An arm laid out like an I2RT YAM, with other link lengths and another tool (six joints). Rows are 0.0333 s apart.
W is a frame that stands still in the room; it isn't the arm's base.
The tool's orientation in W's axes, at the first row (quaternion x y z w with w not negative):
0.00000, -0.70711, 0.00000, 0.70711
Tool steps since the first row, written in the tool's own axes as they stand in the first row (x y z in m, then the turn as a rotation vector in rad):
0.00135, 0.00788, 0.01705, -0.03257, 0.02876, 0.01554
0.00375, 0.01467, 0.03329, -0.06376, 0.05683, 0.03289
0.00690, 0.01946, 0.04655, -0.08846, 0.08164, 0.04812
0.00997, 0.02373, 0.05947, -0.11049, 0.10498, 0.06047
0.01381, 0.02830, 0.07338, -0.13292, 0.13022, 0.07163
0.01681, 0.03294, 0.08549, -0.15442, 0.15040, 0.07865
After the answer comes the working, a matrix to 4 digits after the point.
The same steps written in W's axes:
-0.01705, 0.00788, 0.00135, -0.01554, 0.02876, -0.03257
-0.03329, 0.01467, 0.00375, -0.03289, 0.05683, -0.06376
-0.04655, 0.01946, 0.00690, -0.04812, 0.08164, -0.08846
-0.05947, 0.02373, 0.00997, -0.06047, 0.10498, -0.11049
-0.07338, 0.02830, 0.01381, -0.07163, 0.13022, -0.13292
-0.08549, 0.03294, 0.01681, -0.07865, 0.15040, -0.15442

The tool's axes in the first row as the columns of a matrix, in W's axes (rounded; the answer above uses it unrounded):
0.0000, 0.0000, -1.0000
0.0000, 1.0000, 0.0000
1.0000, 0.0000, 0.0000

